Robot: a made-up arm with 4 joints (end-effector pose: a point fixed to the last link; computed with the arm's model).
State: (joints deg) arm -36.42 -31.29 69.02 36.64
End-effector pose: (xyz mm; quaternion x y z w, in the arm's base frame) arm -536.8 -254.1 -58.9 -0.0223 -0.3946 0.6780 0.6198
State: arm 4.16 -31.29 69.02 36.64
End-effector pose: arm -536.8 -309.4 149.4 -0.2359 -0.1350 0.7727 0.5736
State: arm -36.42 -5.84 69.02 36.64
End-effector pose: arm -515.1 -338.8 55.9 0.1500 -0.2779 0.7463 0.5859
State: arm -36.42 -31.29 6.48 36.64
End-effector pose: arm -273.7 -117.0 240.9 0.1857 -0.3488 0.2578 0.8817
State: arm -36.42 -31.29 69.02 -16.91
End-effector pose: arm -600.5 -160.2 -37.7 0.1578 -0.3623 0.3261 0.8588
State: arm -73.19 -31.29 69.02 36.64
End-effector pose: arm -536.8 -96.4 -175.4 0.1743 -0.5883 0.5189 0.5952
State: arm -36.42 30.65 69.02 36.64
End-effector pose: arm -384.1 -432.6 183.0 0.3821 -0.0885 0.7799 0.4877
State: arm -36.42 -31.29 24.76 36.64
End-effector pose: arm -376.7 -117.1 163.1 0.1280 -0.3739 0.3945 0.8296
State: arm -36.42 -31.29 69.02 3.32
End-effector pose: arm -585.2 -198.9 -54.7 0.0917 -0.3844 0.4718 0.7882
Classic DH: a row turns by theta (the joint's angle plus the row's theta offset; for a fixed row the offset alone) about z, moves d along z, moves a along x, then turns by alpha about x. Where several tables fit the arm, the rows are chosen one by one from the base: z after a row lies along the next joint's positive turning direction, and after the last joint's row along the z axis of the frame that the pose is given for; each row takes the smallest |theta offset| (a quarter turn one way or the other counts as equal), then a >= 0, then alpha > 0; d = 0 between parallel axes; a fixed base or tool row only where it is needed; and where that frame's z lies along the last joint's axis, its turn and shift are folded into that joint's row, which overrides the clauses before.
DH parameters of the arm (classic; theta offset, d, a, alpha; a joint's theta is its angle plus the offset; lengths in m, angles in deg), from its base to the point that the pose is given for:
base (fixed): -90 0.12 0 90
joint 1: 90 0.21 0.03 -90
joint 2: 90 -0.42 0.1 90
joint 3: 77.32 0 0.41 0
joint 4: 64.02 0 0.1281 0
tool (fixed): -141.34 0.15 0 0

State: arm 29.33 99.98 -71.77 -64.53
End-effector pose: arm -172.4 -626.5 -241.5 -0.7483 0.1247 -0.6495 0.0515
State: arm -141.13 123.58 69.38 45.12
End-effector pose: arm 66.5 138.4 -216.8 -0.4878 0.2163 -0.5818 0.6138
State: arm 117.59 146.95 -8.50 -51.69
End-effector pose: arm -352.7 -255.5 153.2 0.4595 -0.3078 0.7833 0.2837
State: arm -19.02 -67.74 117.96 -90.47
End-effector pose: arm -508.4 -377.0 -330.4 0.0027 -0.5665 0.1051 0.8173
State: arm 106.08 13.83 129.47 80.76
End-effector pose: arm -309.4 373.5 661.3 -0.2767 -0.7469 -0.6013 0.0628
